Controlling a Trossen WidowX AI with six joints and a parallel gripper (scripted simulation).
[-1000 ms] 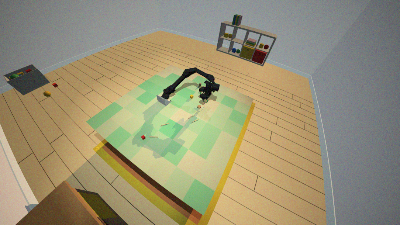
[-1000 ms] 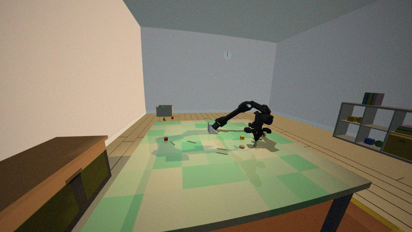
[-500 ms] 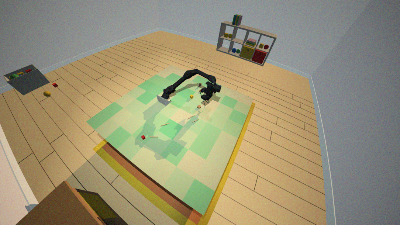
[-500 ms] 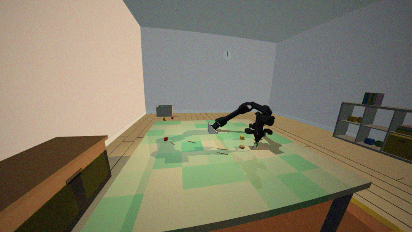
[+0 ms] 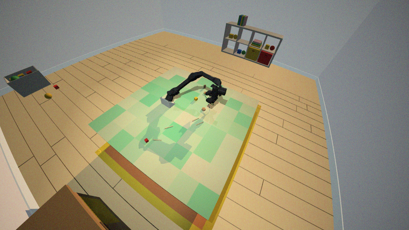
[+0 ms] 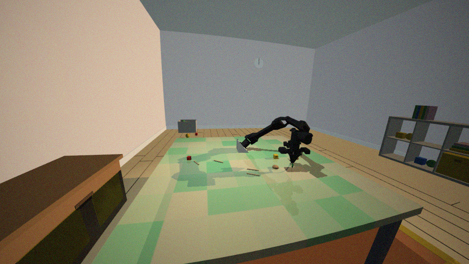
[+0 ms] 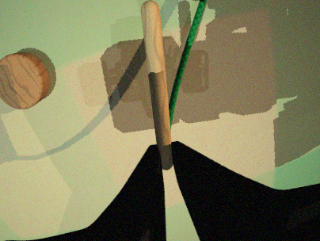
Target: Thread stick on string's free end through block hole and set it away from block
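My gripper tip is 80 mm to the left of the wooden disc, 60 mm past it and 50 mm above it. Round my gripper tip: thin wooden stick: 10 mm behind; then round wooden button: 160 mm to the left, 160 mm behind, 50 mm below; then yellow wooden block: 200 mm behind, 40 mm below, 10 mm to the left.
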